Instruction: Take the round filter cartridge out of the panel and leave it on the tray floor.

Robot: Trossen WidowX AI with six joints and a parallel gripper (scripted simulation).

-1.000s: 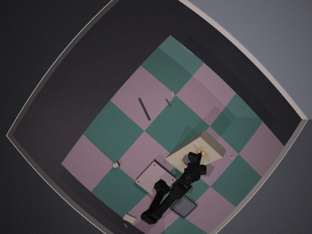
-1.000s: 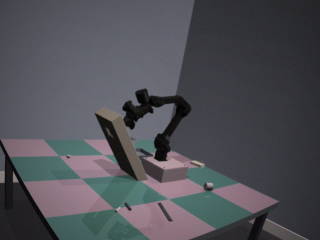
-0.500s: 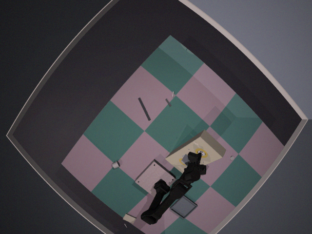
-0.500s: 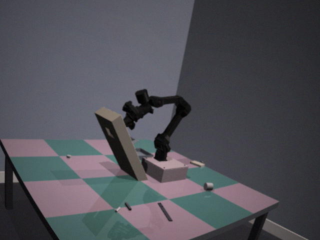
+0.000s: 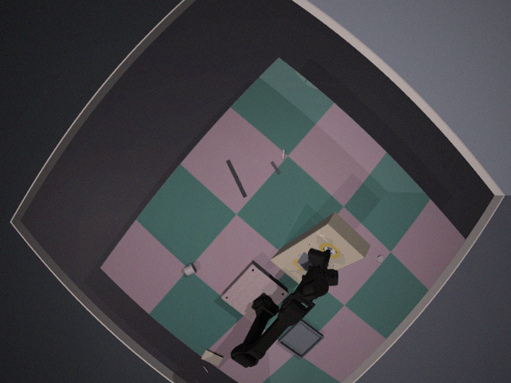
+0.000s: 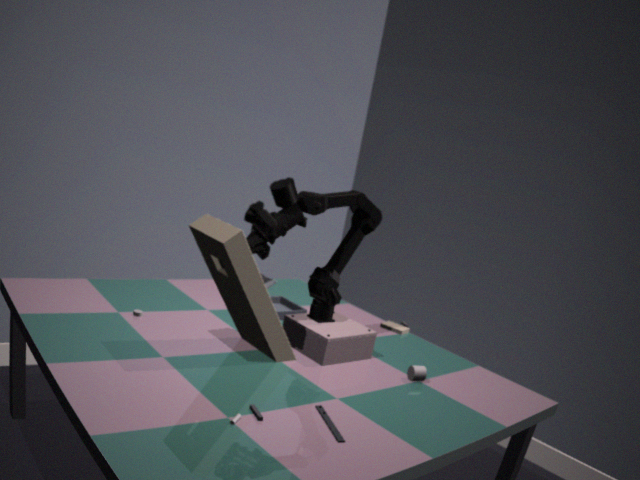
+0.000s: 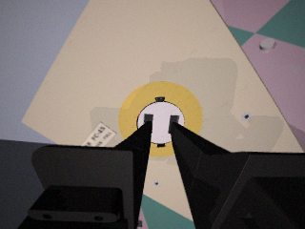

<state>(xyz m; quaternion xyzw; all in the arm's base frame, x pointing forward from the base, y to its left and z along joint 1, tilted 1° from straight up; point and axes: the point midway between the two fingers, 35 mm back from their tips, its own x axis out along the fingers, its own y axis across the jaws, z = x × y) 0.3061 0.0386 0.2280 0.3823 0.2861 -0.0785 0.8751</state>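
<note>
My gripper tip is 20 mm short of the white round filter cartridge and 10 mm above it. From my gripper tip the other things lie so: short dark piece: 70 mm ahead, 340 mm to the left, 280 mm below; then grey tray: 360 mm behind, 320 mm to the right, 280 mm below.
</note>
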